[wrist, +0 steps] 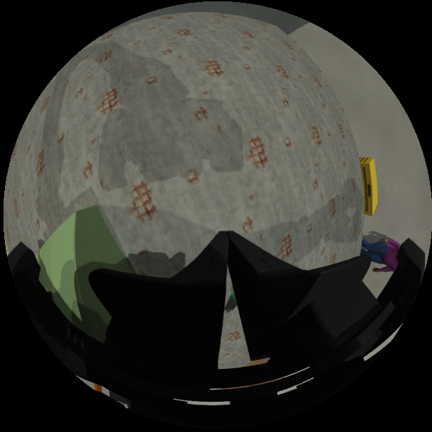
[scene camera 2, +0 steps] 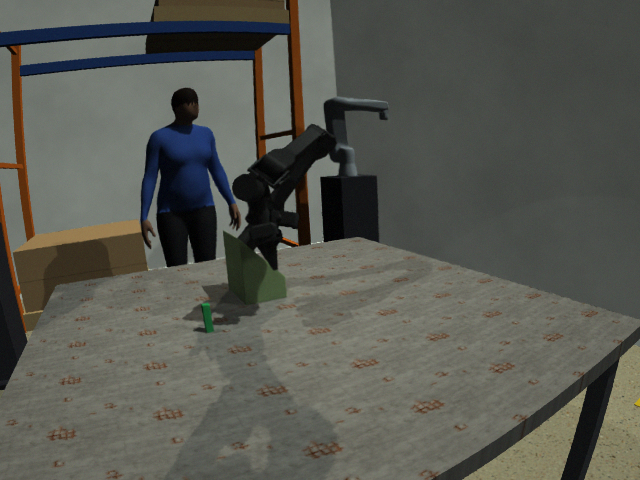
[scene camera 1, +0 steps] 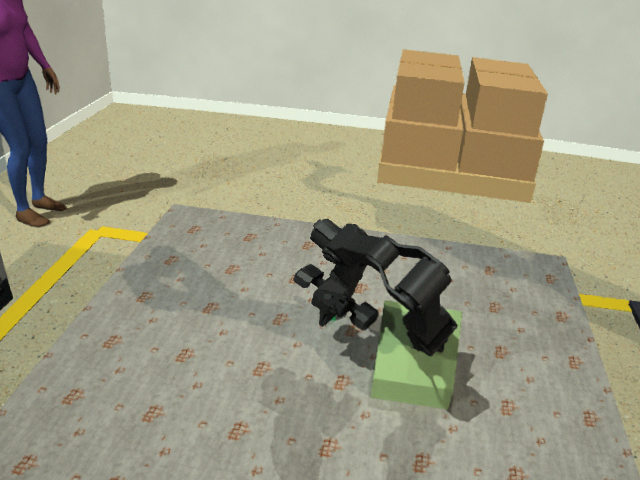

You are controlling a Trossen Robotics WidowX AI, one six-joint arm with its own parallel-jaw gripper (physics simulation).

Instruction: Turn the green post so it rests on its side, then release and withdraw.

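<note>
The green post (scene camera 2: 207, 317) stands upright on the patterned table top (scene camera 2: 382, 413) in scene camera 2, nearer that camera than the green sloped block. In scene camera 1 a sliver of the post (scene camera 1: 333, 318) shows beside the fingertips, which hide the rest. In the wrist view a small part of the post (wrist: 233, 297) shows through the gap behind the fingertips. My gripper (scene camera 1: 323, 322) (scene camera 2: 274, 267) (wrist: 225, 237) is shut and empty, pointing down, apart from the post. In scene camera 2 it is beyond the sloped block; its exact height is hard to tell.
The green sloped block (scene camera 1: 408, 390) (scene camera 2: 237, 273) (wrist: 62, 245) stands close beside the gripper, below the arm's base. Cardboard boxes (scene camera 1: 429, 98) are stacked beyond the table. A person in blue (scene camera 2: 186, 165) and a grey robot arm on a black pedestal (scene camera 2: 348, 206) stand behind the table.
</note>
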